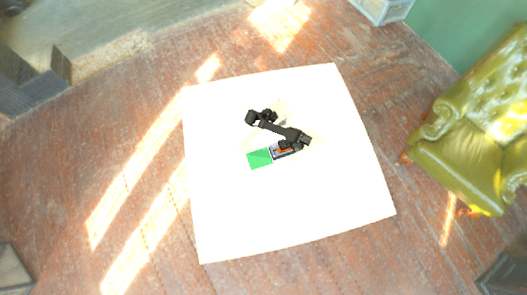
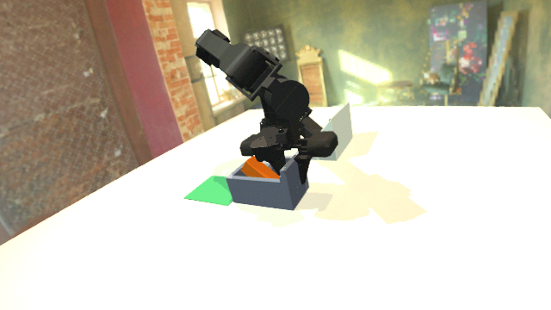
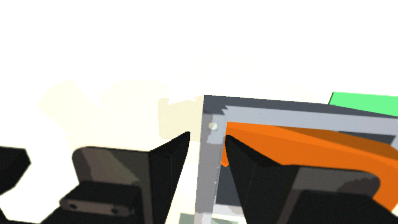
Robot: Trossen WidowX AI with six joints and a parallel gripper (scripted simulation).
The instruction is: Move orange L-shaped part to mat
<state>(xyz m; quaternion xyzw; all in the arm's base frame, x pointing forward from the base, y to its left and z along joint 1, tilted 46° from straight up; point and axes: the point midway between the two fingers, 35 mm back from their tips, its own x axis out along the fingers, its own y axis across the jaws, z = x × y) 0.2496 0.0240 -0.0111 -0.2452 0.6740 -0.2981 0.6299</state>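
The orange L-shaped part is 1 cm behind my gripper tip and 4 cm to the right of it. Also, from my gripper tip: green mat (1 cm behind, 22 cm to the right, 5 cm below).
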